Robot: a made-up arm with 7 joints. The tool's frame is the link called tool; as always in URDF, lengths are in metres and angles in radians. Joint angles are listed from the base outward. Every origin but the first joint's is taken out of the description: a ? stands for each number. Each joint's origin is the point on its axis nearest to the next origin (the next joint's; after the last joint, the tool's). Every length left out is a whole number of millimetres.
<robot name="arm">
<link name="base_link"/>
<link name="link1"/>
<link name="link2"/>
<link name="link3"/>
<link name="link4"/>
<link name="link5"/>
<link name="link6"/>
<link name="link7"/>
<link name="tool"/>
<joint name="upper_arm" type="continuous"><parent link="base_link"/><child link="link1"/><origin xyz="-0.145 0 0.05" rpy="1.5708 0 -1.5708"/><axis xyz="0 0 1"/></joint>
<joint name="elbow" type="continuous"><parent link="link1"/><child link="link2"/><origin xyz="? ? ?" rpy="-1.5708 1.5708 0"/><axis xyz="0 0 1"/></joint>
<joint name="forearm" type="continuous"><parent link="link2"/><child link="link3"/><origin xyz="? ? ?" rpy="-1.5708 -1.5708 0"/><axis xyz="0 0 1"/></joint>
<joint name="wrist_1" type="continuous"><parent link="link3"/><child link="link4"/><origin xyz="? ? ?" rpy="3.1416 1.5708 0"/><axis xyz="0 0 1"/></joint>
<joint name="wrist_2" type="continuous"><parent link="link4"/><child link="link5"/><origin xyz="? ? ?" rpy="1.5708 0 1.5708"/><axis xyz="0 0 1"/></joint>
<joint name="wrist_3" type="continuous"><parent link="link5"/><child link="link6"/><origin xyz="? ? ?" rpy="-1.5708 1.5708 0"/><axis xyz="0 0 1"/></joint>
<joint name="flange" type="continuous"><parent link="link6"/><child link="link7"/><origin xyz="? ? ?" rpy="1.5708 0 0"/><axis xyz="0 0 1"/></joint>
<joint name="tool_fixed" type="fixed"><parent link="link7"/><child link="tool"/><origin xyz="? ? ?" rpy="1.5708 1.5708 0"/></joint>
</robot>
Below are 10 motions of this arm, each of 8 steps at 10 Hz.
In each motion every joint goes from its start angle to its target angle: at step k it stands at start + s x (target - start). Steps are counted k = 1, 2, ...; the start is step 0. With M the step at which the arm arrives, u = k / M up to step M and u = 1 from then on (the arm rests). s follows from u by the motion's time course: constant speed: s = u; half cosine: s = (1 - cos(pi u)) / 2; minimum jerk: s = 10 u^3 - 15 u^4 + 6 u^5.
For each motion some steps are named. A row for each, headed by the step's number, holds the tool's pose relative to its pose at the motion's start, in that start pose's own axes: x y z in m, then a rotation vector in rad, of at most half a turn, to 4 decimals.
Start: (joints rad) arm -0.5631 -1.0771 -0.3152 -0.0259 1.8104 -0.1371 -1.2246
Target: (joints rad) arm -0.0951 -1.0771 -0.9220 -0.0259 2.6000 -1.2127 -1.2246
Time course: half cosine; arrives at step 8
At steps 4, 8:
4: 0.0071 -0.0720 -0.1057 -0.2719 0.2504 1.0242
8: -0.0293 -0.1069 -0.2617 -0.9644 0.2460 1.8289

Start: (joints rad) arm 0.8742 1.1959 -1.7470 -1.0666 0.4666 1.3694 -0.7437
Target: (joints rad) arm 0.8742 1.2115 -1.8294 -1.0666 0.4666 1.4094 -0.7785
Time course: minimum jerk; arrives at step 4
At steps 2, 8:
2: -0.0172 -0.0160 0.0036 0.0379 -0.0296 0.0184
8: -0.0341 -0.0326 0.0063 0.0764 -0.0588 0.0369

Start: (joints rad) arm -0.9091 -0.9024 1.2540 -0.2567 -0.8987 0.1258 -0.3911
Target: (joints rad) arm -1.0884 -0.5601 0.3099 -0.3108 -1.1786 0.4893 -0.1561
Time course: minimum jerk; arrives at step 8
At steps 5, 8:
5: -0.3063 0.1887 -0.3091 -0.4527 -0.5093 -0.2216
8: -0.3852 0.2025 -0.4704 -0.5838 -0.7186 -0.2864

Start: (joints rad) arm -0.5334 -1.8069 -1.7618 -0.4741 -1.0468 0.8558 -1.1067
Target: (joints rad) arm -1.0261 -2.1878 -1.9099 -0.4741 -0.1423 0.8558 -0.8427
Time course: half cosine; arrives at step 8
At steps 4, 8:
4: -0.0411 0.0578 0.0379 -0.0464 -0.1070 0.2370
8: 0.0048 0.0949 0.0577 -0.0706 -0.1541 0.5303

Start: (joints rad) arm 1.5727 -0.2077 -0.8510 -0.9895 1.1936 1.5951 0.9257
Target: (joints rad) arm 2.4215 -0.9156 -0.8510 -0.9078 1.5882 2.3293 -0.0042
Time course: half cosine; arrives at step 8
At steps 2, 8:
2: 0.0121 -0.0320 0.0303 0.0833 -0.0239 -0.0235
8: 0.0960 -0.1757 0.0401 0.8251 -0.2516 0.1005

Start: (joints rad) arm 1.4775 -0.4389 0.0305 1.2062 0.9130 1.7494 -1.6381
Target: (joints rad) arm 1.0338 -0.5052 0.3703 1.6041 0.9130 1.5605 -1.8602
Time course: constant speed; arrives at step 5
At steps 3, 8:
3: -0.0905 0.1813 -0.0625 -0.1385 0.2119 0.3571
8: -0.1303 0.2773 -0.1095 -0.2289 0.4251 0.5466

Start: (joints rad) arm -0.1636 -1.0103 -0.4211 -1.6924 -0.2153 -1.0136 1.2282
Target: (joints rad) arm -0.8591 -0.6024 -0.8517 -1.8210 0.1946 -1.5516 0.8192
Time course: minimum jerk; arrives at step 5
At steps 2, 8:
2: -0.1561 0.1695 -0.0242 -0.1454 -0.2996 -0.0270
8: -0.2647 0.5945 -0.2527 -0.6226 -0.6706 0.1011

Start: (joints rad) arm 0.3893 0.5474 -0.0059 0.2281 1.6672 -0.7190 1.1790
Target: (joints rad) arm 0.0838 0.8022 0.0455 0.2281 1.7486 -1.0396 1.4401
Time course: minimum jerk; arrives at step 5
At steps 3, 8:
3: 0.0344 0.0838 0.0365 -0.1522 -0.0695 -0.1688
8: 0.0576 0.1332 0.0465 -0.2461 -0.0958 -0.2577

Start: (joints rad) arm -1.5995 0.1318 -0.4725 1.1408 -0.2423 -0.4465 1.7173
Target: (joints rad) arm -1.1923 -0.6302 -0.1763 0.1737 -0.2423 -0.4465 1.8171
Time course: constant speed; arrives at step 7
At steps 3, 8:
3: -0.0062 0.3019 -0.0481 -0.3876 -0.1080 -0.0330
8: 0.0222 0.5048 -0.2413 -0.7994 -0.2082 0.0297

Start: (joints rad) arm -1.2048 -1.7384 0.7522 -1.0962 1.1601 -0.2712 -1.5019
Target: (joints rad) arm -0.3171 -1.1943 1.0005 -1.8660 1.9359 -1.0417 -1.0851
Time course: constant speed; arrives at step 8
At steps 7, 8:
7: 0.6493 -0.1536 0.2670 0.2612 1.0715 1.0720
8: 0.7298 -0.1489 0.2681 0.3143 1.1226 1.2059

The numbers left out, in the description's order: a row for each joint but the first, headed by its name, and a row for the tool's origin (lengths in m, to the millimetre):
elbow: -0.086 -0.336 0
forearm: -0.065 0.038 0
wrist_1: 0.224 0.344 0
wrist_2: -0.017 0.26 0
wrist_3: 0.377 -0.179 0
flange: 0.035 0.101 0
tool: -0.08 -0.346 0

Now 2 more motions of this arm.
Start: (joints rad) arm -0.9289 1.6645 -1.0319 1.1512 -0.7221 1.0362 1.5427
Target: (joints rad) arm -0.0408 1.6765 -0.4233 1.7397 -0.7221 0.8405 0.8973
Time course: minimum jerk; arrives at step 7
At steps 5, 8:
5: 0.0741 0.2160 0.4775 -0.0858 0.8684 -0.6297
8: 0.1355 0.2957 0.5092 -0.1009 0.9481 -0.8203

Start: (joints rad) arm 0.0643 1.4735 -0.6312 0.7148 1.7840 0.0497 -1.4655
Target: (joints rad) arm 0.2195 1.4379 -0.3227 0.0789 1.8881 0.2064 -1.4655
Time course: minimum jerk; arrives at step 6
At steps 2, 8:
2: -0.0016 -0.0452 0.0513 0.1363 0.0075 -0.0602
8: -0.0499 -0.2214 0.1760 0.5874 -0.0607 -0.4071

